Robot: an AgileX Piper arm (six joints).
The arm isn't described. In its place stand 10 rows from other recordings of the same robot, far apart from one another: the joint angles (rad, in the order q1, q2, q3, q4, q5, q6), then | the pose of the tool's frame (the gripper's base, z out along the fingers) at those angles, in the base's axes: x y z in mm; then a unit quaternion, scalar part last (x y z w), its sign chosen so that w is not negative.
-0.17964, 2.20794, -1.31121, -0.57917, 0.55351, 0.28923 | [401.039 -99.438 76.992 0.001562 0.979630 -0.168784 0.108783]
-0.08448, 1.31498, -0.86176, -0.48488, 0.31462, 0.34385 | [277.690 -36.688 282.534 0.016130 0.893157 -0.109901 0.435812]
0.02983, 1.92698, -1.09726, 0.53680, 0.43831, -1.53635 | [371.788 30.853 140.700 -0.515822 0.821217 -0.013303 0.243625]
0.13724, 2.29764, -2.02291, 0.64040, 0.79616, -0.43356 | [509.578 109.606 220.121 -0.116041 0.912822 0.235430 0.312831]
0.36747, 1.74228, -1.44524, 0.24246, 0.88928, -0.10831 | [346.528 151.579 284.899 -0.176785 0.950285 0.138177 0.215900]
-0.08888, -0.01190, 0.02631, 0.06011, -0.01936, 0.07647 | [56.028 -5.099 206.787 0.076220 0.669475 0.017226 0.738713]
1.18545, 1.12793, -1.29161, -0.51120, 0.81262, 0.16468 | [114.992 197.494 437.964 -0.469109 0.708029 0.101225 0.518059]
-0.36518, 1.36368, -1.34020, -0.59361, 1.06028, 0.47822 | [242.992 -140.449 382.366 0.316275 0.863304 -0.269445 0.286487]
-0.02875, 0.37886, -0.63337, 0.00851, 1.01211, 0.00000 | [52.094 -0.841 311.532 0.013403 0.900252 -0.002025 0.435158]
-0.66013, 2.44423, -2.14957, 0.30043, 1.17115, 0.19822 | [417.537 -292.734 158.972 0.450212 0.876308 0.117301 0.125038]
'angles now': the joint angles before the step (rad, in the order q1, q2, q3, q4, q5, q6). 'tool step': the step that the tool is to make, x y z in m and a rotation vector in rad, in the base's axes. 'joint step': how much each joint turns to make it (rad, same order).
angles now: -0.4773, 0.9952, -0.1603, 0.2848, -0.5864, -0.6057
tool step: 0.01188, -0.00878, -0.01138, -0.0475, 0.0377, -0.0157
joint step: 0.0001, 0.1440, -0.0053, -0.0073, -0.1370, -0.0277
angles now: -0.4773, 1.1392, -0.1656, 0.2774, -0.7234, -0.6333
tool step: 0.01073, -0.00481, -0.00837, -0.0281, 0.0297, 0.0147
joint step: 0.0000, 0.1030, -0.0139, -0.0328, -0.0788, -0.0028
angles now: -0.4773, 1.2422, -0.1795, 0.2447, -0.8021, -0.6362
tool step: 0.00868, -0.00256, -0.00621, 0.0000, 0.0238, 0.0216
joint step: 0.0000, 0.0663, -0.0175, -0.0322, -0.0264, 0.0119
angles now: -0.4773, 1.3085, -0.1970, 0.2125, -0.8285, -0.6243
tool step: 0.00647, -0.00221, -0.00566, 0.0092, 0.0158, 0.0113
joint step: 0.0000, 0.0522, -0.0141, -0.0186, -0.0181, 0.0139
